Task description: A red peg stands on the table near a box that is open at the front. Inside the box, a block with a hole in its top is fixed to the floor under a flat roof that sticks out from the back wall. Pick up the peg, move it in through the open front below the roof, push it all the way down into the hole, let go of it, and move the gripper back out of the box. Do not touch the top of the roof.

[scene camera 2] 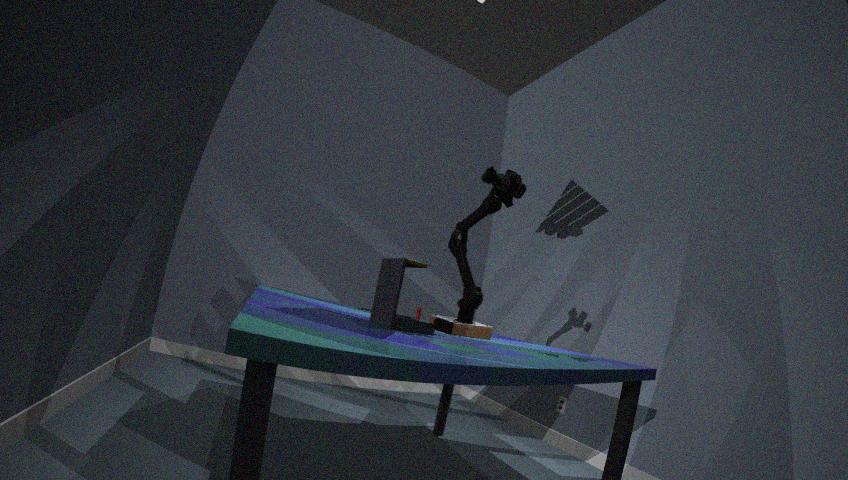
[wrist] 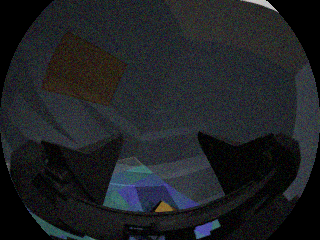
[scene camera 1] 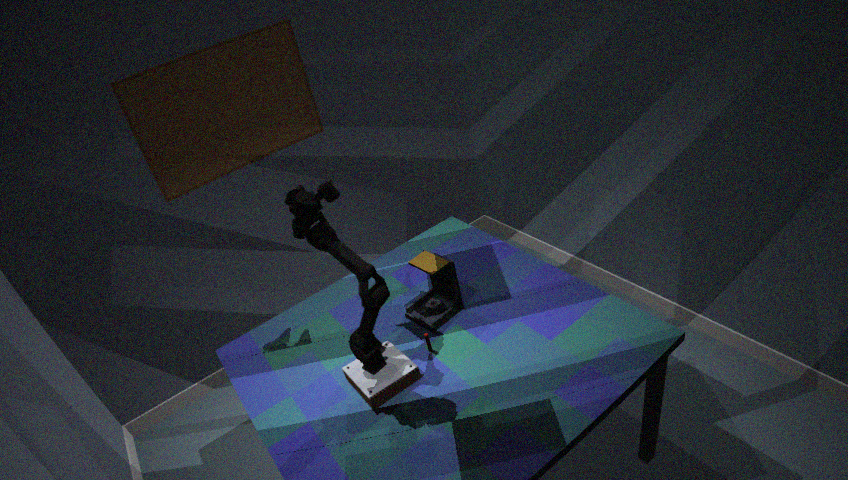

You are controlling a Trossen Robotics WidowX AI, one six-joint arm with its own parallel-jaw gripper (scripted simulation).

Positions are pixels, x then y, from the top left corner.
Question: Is my gripper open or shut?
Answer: Open.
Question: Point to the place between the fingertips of my gripper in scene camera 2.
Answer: At 501,171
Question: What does my gripper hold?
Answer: Nothing.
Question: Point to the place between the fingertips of my gripper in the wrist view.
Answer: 161,136
